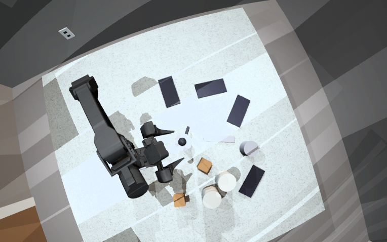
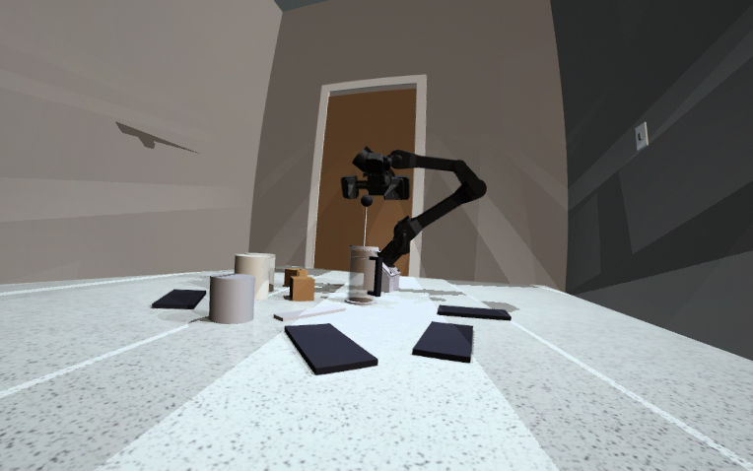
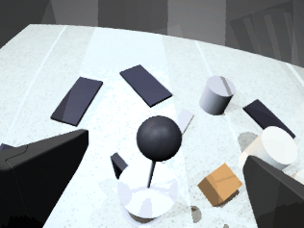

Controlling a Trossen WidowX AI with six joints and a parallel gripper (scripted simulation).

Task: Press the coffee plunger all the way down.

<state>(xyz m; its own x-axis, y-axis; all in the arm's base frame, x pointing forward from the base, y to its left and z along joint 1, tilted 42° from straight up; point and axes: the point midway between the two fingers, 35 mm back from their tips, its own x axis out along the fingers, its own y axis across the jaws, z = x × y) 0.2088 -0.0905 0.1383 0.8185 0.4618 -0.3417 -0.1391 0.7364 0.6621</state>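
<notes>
Now: gripper tip 13 cm above the coffee press, 2 cm to the right of it and 2 cm short of it. Also, from my gripper tip: thin white strip (25 cm below, 18 cm ahead, 1 cm to the right).
</notes>
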